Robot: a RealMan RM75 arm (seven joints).
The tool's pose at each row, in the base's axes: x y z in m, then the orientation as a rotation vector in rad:
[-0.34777 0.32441 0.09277 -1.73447 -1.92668 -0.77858]
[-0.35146 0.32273 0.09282 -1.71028 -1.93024 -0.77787]
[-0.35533 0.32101 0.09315 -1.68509 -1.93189 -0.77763]
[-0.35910 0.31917 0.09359 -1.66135 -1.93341 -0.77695]
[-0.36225 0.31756 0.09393 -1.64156 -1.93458 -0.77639]
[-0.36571 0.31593 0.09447 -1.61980 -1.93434 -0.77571]
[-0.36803 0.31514 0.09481 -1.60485 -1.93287 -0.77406]
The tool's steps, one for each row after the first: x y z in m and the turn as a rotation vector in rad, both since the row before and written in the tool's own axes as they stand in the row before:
[-0.00077 -0.00375 -0.00134 0.01194 0.01190 -0.01050]
[-0.00053 -0.00392 -0.00154 0.01241 0.01368 -0.00991]
[-0.00050 -0.00384 -0.00166 0.01195 0.01272 -0.00934]
[-0.00044 -0.00324 -0.00138 0.00993 0.01062 -0.00783]
[-0.00023 -0.00355 -0.00151 0.01118 0.01254 -0.00776]
[0.00007 -0.00235 -0.00076 0.00866 0.00910 -0.00429]

